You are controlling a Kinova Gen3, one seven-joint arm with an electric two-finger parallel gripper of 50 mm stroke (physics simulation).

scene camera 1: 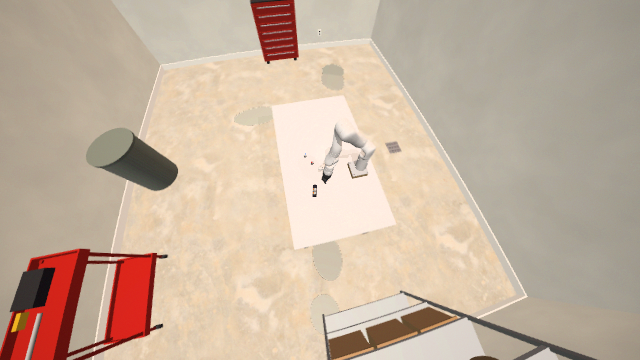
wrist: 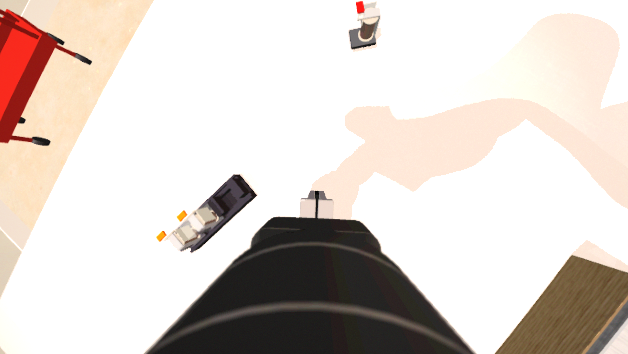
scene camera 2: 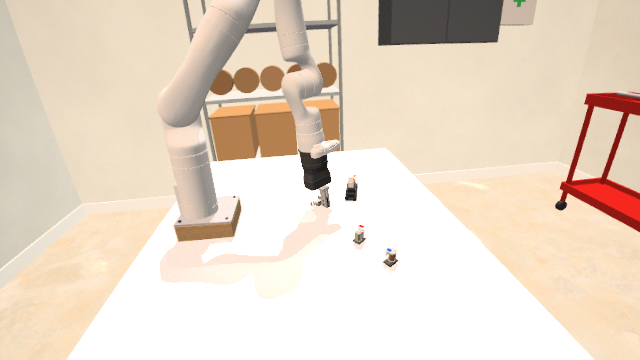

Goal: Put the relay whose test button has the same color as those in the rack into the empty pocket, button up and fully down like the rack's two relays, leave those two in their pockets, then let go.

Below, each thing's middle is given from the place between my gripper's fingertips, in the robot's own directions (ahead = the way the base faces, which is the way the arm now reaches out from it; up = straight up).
Labels:
Now: hand 9 cm to the right of the black rack (wrist: 235,194) and 9 cm short of it.

